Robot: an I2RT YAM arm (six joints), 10 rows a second.
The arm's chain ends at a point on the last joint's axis. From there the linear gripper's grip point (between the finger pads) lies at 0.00 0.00 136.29 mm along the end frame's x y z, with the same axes.
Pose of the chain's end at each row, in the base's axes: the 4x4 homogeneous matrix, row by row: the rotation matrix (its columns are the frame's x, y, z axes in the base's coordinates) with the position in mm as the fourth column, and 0 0 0 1 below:
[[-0.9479 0.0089 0.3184 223.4], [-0.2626 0.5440 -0.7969 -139.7], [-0.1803 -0.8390 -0.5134 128.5], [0 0 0 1]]
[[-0.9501 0.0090 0.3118 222.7], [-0.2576 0.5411 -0.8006 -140.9], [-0.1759 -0.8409 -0.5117 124.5], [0 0 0 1]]
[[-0.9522 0.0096 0.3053 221.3], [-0.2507 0.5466 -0.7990 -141.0], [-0.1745 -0.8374 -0.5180 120.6], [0 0 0 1]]
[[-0.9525 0.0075 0.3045 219.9], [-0.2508 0.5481 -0.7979 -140.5], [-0.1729 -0.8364 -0.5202 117.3], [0 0 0 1]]
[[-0.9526 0.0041 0.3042 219.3], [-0.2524 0.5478 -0.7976 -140.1], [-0.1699 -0.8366 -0.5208 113.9], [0 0 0 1]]
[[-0.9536 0.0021 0.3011 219.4], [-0.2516 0.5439 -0.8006 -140.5], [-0.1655 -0.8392 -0.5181 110.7], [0 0 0 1]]
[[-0.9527 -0.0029 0.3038 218.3], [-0.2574 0.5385 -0.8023 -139.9], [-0.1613 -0.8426 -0.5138 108.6], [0 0 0 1]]
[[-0.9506 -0.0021 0.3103 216.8], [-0.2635 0.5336 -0.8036 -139.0], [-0.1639 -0.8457 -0.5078 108.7], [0 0 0 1]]
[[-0.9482 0.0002 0.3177 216.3], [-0.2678 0.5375 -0.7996 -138.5], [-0.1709 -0.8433 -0.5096 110.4], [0 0 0 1]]
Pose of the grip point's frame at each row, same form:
[[-0.9479 0.0089 0.3184 266.8], [-0.2626 0.5440 -0.7969 -248.3], [-0.1803 -0.8390 -0.5134 58.5], [0 0 0 1]]
[[-0.9501 0.0090 0.3118 265.2], [-0.2576 0.5411 -0.8006 -250.0], [-0.1759 -0.8409 -0.5117 54.8], [0 0 0 1]]
[[-0.9522 0.0096 0.3053 262.9], [-0.2507 0.5466 -0.7990 -249.9], [-0.1745 -0.8374 -0.5180 50.0], [0 0 0 1]]
[[-0.9525 0.0075 0.3045 261.4], [-0.2508 0.5481 -0.7979 -249.2], [-0.1729 -0.8364 -0.5202 46.4], [0 0 0 1]]
[[-0.9526 0.0041 0.3042 260.8], [-0.2524 0.5478 -0.7976 -248.8], [-0.1699 -0.8366 -0.5208 42.9], [0 0 0 1]]
[[-0.9536 0.0021 0.3011 260.4], [-0.2516 0.5439 -0.8006 -249.6], [-0.1655 -0.8392 -0.5181 40.1], [0 0 0 1]]
[[-0.9527 -0.0029 0.3038 259.7], [-0.2574 0.5385 -0.8023 -249.2], [-0.1613 -0.8426 -0.5138 38.6], [0 0 0 1]]
[[-0.9506 -0.0021 0.3103 259.1], [-0.2635 0.5336 -0.8036 -248.5], [-0.1639 -0.8457 -0.5078 39.5], [0 0 0 1]]
[[-0.9482 0.0002 0.3177 259.6], [-0.2678 0.5375 -0.7996 -247.5], [-0.1709 -0.8433 -0.5096 40.9], [0 0 0 1]]

